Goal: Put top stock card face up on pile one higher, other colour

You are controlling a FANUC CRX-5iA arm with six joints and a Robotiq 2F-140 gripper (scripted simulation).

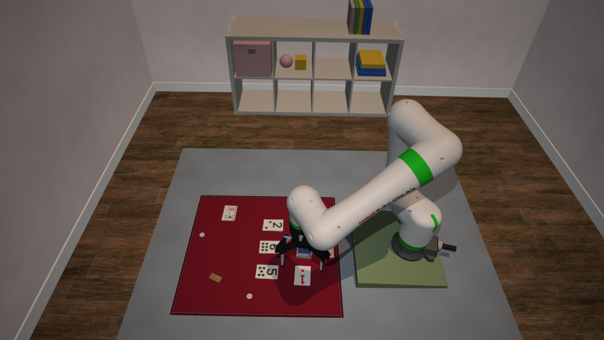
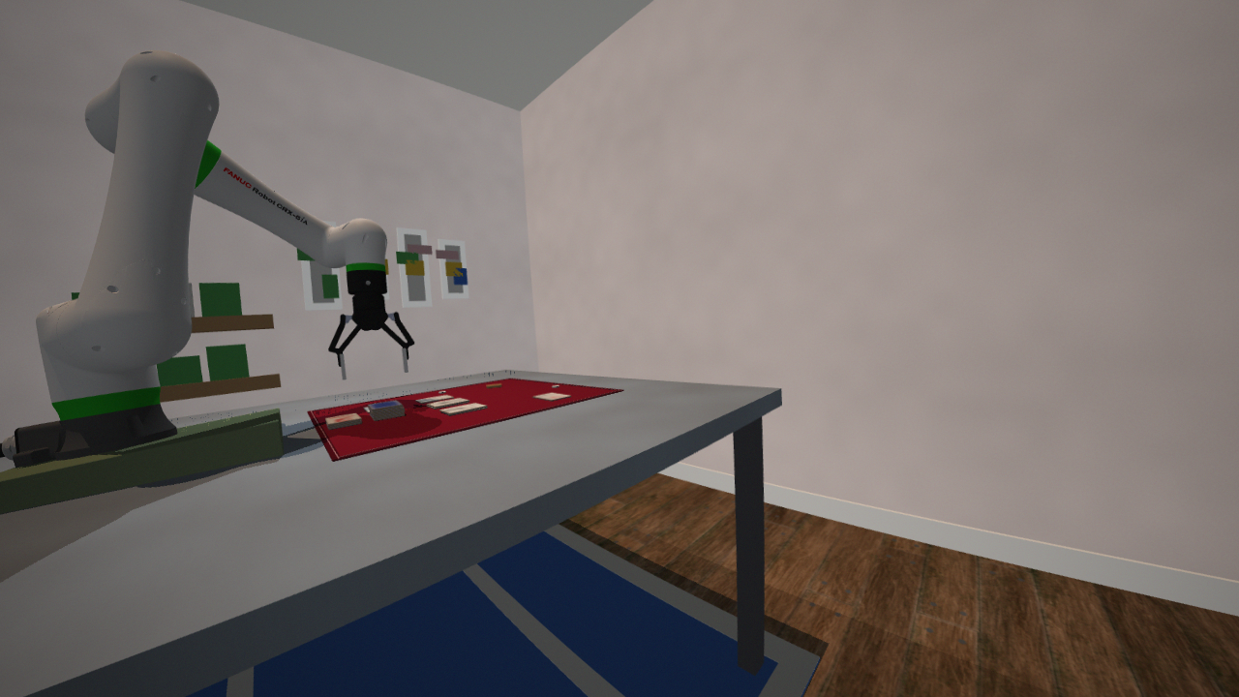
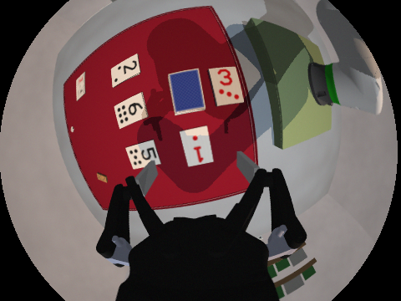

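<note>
The black 6 card is 160 mm ahead of my hand, 110 mm to the right of it and 90 mm below it. The rest, counted from my hand: red 3 card 150 mm to the right, 90 mm below, 70 mm behind; red card cloth 190 mm ahead, 110 mm below, 100 mm to the right; black 5 card 140 mm ahead, 90 mm below, 10 mm to the left.
</note>
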